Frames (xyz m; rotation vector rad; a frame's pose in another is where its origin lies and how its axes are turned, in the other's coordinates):
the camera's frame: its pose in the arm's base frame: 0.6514 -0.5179 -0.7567 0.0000 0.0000 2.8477
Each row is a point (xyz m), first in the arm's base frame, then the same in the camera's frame.
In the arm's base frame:
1: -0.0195 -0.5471 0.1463
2: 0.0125 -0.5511 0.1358
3: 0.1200 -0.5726 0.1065
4: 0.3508 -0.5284 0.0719
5: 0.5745 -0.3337 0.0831
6: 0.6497 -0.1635 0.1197
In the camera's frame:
1: 0.6337 0.2223 0.9030
2: 0.6019 0.2169 0.8925
3: 0.4928 0.2063 0.8632
4: 0.2847 0.0971 0.8286
5: 0.1270 -0.1540 0.8398
6: 0.1043 -0.3387 0.8764

